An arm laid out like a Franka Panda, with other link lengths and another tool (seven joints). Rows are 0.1 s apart.
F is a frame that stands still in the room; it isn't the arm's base.
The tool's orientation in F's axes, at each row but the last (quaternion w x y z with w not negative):
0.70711, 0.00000, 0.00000, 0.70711
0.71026, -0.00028, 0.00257, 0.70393
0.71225, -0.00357, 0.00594, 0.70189
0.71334, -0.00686, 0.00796, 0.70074
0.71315, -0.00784, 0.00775, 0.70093
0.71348, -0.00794, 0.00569, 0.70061
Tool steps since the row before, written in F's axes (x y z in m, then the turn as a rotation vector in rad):
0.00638, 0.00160, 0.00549, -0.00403, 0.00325, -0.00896
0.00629, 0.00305, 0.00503, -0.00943, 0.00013, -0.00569
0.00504, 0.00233, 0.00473, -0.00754, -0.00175, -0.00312
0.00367, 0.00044, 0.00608, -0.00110, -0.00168, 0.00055
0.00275, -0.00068, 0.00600, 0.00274, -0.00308, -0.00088
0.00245, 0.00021, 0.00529, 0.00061, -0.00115, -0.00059
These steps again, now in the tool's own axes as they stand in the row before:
0.00160, -0.00638, 0.00549, 0.00325, 0.00403, -0.00896
0.00309, -0.00625, 0.00506, 0.00007, 0.00941, -0.00572
0.00234, -0.00499, 0.00478, -0.00182, 0.00750, -0.00317
0.00038, -0.00365, 0.00609, -0.00171, 0.00107, 0.00051
-0.00076, -0.00276, 0.00598, -0.00301, -0.00279, -0.00095
0.00015, -0.00246, 0.00529, -0.00113, -0.00063, -0.00061

